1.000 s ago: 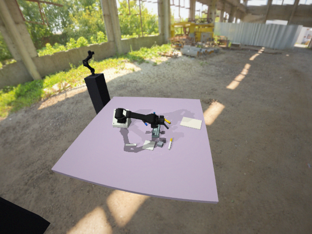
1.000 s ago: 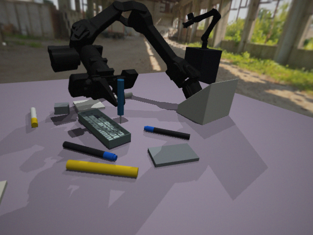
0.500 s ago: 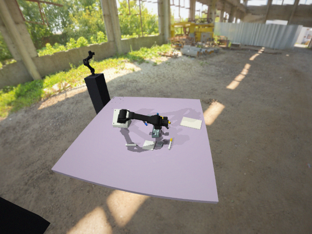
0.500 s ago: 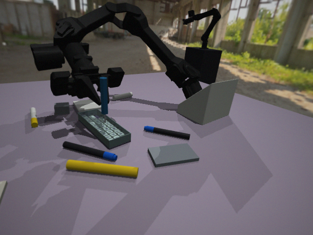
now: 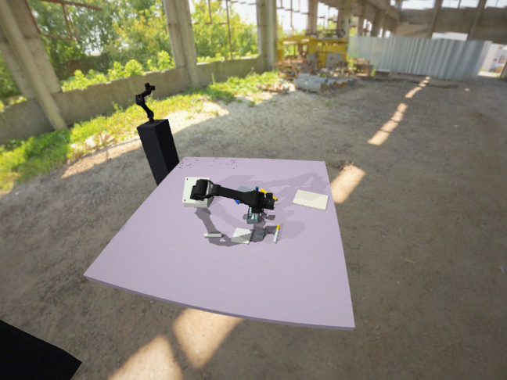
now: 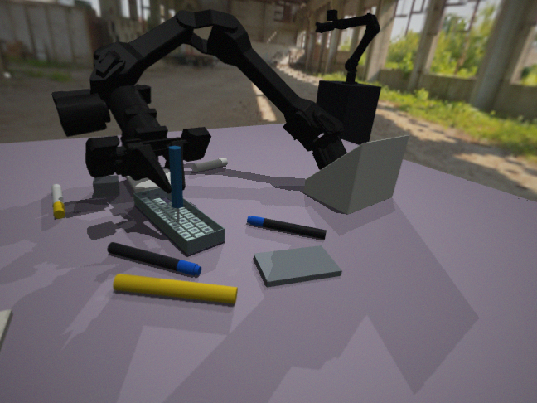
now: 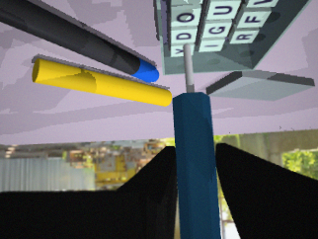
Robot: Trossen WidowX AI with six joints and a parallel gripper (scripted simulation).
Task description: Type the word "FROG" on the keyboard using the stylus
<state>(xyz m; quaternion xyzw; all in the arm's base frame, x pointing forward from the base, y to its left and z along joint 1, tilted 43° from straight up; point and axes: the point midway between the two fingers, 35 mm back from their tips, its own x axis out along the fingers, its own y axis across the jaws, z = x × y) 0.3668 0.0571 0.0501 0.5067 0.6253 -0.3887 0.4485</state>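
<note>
Right now my gripper tip is 4 cm short of the yellow cylinder, 12 cm to the right of it and 8 cm above it. Round my gripper tip: small grey block 7 cm ahead, 23 cm to the right, 7 cm below; flat grey slab 13 cm behind, 14 cm to the left, 8 cm below; blue stylus 1 cm below.
</note>
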